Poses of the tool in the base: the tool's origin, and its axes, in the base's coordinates. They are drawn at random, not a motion.
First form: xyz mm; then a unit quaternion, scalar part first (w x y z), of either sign.
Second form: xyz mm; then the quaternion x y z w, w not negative. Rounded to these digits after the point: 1 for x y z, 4 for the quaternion.
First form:
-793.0 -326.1 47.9 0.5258 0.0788 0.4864 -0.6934
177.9 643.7 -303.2 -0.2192 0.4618 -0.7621 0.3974
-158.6 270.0 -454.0 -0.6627 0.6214 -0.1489 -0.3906
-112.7 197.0 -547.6 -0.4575 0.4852 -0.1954 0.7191
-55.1 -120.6 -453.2 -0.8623 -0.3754 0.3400 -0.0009
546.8 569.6 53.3 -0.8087 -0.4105 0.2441 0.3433
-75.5 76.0 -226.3 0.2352 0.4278 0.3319 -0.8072
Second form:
-793.0 -326.1 47.9 0.0788 0.4864 -0.6934 0.5258
177.9 643.7 -303.2 -0.4618 0.7621 -0.3974 0.2192
-158.6 270.0 -454.0 -0.6214 0.1489 0.3906 0.6627
-112.7 197.0 -547.6 -0.4852 0.1954 -0.7191 0.4575
-55.1 -120.6 -453.2 0.3754 -0.3400 0.0009 0.8623
546.8 569.6 53.3 0.4105 -0.2441 -0.3433 0.8087
-75.5 76.0 -226.3 0.4278 0.3319 -0.8072 0.2352

